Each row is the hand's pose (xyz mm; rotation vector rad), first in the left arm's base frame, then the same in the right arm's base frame.
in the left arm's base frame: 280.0 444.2 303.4 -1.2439 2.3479 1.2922
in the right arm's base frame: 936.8 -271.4 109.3 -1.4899 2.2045 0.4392
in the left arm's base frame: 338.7 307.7 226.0 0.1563 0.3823 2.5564
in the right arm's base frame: 1016.3 -418.0 124.7 -0.6653 0.6179 2.3726
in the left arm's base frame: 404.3 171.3 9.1 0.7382 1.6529 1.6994
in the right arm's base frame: 1173.1 -610.3 33.1 0.0665 1.5084 1.3891
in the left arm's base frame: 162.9 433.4 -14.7 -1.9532 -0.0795 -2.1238
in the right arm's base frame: 998.5 -401.3 -197.9 -1.4510 -0.6223 -2.7145
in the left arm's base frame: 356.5 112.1 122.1 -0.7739 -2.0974 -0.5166
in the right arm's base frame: 1069.9 -633.6 118.9 -0.8821 -2.7558 -0.3604
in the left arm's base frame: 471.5 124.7 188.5 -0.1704 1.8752 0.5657
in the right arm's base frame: 1135.4 -586.2 225.1 -0.5313 1.4239 0.1568
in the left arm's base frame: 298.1 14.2 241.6 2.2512 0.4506 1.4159
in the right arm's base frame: 951.4 -692.1 217.9 1.5026 0.4972 1.7163
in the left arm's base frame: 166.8 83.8 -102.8 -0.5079 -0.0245 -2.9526
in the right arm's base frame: 1020.5 -757.2 -145.0 0.2764 -0.6264 -2.9696
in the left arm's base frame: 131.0 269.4 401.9 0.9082 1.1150 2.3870
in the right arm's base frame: 745.7 -419.4 172.6 0.1092 1.2613 2.1418
